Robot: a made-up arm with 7 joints. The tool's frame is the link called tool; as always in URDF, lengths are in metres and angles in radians. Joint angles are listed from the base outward. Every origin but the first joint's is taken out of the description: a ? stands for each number. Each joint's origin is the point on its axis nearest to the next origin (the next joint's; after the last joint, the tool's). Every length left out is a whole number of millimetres.
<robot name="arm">
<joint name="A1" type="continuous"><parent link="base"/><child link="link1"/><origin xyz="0.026 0.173 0.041" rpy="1.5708 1.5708 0.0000"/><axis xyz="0 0 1"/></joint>
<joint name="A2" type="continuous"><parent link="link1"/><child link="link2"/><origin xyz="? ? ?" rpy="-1.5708 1.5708 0.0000"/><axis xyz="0 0 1"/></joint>
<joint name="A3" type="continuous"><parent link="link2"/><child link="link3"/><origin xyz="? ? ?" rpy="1.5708 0.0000 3.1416"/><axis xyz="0 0 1"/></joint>
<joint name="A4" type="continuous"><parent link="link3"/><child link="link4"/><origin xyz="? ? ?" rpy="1.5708 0.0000 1.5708"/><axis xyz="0 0 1"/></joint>
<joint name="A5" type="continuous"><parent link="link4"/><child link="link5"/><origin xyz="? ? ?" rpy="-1.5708 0.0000 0.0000"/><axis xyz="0 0 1"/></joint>
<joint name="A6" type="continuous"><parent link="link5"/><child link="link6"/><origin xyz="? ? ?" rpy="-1.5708 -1.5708 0.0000"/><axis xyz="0 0 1"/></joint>
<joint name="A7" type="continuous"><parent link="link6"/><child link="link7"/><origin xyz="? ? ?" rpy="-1.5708 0.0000 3.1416"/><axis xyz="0 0 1"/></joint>
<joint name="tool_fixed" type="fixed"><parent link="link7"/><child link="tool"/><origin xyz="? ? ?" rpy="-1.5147 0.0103 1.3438"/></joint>
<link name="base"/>
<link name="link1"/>
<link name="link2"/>
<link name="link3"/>
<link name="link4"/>
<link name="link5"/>
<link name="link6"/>
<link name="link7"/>
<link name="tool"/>
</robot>
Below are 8 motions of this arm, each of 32 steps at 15 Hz.
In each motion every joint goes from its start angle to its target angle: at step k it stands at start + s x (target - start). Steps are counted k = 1, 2, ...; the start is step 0. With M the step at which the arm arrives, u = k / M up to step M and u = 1 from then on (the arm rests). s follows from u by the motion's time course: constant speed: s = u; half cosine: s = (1 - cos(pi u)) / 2; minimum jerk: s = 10 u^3 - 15 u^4 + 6 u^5.
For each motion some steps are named. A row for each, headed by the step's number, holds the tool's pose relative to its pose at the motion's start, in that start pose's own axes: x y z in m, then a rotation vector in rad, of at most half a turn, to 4 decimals.
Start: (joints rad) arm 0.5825 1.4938 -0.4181 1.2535 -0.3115 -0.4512 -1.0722
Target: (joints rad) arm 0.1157 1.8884 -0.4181 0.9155 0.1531 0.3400 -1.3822
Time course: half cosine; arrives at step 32
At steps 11, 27, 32:
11: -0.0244 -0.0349 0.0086 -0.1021 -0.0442 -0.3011
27: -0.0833 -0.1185 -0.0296 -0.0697 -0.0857 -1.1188
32: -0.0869 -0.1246 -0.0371 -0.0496 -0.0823 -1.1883

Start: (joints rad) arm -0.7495 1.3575 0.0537 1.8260 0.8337 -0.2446 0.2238
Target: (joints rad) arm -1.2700 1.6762 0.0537 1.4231 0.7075 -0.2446 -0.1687
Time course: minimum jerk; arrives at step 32
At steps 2, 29, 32:
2: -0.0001 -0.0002 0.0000 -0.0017 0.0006 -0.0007
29: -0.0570 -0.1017 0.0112 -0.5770 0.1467 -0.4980
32: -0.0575 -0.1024 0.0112 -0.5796 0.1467 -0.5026

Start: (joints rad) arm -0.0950 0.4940 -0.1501 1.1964 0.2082 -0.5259 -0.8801
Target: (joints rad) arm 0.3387 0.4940 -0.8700 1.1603 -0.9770 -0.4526 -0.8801
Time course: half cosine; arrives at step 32
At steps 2, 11, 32:
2: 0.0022 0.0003 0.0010 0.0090 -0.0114 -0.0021
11: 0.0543 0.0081 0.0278 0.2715 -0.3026 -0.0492
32: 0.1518 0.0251 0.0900 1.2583 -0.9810 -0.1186

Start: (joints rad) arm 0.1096 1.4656 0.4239 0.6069 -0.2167 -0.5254 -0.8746
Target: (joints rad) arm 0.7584 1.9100 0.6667 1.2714 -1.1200 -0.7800 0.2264
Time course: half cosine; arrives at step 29
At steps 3, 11, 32:
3: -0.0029 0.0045 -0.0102 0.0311 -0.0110 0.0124
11: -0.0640 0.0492 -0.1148 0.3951 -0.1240 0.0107
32: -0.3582 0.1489 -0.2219 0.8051 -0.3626 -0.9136

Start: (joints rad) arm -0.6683 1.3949 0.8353 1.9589 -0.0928 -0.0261 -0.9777
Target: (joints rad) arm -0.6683 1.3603 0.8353 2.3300 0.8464 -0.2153 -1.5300
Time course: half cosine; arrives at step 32
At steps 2, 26, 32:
2: -0.0001 0.0012 -0.0005 -0.0067 0.0064 0.0077
26: -0.0318 0.0939 -0.0428 -0.8255 0.5041 0.5489
32: -0.0356 0.1004 -0.0456 -0.9187 0.5337 0.5753

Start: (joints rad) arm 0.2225 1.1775 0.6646 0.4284 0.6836 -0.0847 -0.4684
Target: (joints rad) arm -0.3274 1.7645 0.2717 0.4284 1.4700 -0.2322 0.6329
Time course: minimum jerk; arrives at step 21
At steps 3, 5, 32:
3: -0.0014 0.0068 -0.0018 0.0111 -0.0262 0.0023
5: -0.0049 0.0268 -0.0062 0.0434 -0.1041 0.0073
32: 0.0482 0.2666 0.0338 0.3845 -1.2740 -0.1669

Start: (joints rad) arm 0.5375 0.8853 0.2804 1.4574 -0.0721 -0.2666 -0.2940
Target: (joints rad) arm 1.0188 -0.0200 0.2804 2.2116 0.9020 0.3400 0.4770
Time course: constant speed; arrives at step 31
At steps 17, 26, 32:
17: 0.0282 0.1428 0.0177 -0.1012 -0.1052 1.0406
26: 0.0106 0.1958 0.0330 0.1735 -0.2891 1.5929
32: 0.0003 0.2155 0.0448 0.4407 -0.4159 1.8490

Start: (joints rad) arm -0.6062 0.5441 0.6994 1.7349 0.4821 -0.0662 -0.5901
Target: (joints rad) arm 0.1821 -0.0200 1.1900 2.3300 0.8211 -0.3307 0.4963
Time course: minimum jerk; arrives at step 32
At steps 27, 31, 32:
27: -0.0547 0.0713 0.1236 0.9939 -0.1496 1.0806
31: -0.0547 0.0713 0.1285 1.0370 -0.1436 1.0865
32: -0.0547 0.0713 0.1286 1.0374 -0.1436 1.0866

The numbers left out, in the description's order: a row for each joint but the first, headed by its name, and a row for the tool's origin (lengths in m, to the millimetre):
A2: -0.019 -0.032 0.000
A3: -0.012 -0.323 0.000
A4: -0.044 -0.019 0.000
A5: 0.001 -0.334 0.000
A6: 0.029 0.021 0.000
A7: 0.022 0.006 0.000
tool: -0.019 0.030 0.000

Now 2 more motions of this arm.
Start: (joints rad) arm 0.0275 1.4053 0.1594 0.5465 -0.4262 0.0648 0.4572
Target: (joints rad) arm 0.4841 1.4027 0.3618 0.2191 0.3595 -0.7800 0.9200
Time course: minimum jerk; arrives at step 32
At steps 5, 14, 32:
5: -0.0025 -0.0044 0.0007 0.0234 -0.0083 0.0365
14: -0.0151 -0.0611 0.0075 0.3439 -0.0207 0.4316
32: 0.0357 -0.1383 0.0008 0.9203 0.3514 0.8734

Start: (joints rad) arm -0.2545 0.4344 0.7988 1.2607 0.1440 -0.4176 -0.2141
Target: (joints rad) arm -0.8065 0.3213 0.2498 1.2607 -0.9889 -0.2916 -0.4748
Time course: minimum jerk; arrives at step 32
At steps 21, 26, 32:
21: -0.0347 -0.0548 0.1856 0.1647 -0.8743 -0.8372
26: -0.0621 -0.0558 0.2340 0.2587 -1.0947 -0.9396
32: -0.0708 -0.0549 0.2473 0.2879 -1.1561 -0.9600

